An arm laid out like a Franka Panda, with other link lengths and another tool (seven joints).
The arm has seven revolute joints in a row. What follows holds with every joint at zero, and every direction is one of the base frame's.
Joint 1 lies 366.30 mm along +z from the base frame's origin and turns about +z.
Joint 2 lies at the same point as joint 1 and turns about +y.
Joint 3 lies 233.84 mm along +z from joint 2 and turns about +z.
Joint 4 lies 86.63 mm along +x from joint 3 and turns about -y.
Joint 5 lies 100.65 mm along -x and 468.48 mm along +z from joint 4 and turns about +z.
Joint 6 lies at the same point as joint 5 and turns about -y.
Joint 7 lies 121.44 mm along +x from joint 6 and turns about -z.
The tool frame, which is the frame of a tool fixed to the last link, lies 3.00 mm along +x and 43.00 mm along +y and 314.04 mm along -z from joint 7; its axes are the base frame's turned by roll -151.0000, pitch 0.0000 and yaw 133.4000 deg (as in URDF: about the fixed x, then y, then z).
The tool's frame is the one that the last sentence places.
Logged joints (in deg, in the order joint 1, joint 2, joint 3, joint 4, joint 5, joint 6, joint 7), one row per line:
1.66, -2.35, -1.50, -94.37, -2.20, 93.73, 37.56
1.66, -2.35, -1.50, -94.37, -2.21, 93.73, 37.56
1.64, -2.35, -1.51, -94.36, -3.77, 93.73, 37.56
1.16, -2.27, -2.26, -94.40, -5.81, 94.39, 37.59
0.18, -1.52, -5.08, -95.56, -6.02, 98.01, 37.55
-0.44, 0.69, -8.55, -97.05, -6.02, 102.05, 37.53
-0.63, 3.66, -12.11, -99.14, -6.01, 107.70, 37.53
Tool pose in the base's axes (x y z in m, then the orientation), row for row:
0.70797, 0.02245, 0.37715, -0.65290, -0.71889, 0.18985, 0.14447
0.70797, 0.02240, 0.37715, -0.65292, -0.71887, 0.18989, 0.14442
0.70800, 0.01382, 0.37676, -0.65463, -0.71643, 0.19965, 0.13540
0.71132, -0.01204, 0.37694, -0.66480, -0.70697, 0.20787, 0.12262
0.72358, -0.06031, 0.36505, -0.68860, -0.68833, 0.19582, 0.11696
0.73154, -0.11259, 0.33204, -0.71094, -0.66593, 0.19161, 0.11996
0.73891, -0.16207, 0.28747, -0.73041, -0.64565, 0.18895, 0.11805
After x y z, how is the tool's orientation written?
As a quaternion, x y z w.
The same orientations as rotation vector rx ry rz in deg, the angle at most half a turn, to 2 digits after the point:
-107.81, -118.70, 31.35
-107.81, -118.70, 31.36
-108.65, -118.90, 33.13
-111.14, -118.19, 34.75
-115.49, -115.45, 32.84
-119.03, -111.50, 32.08
-122.43, -108.22, 31.67

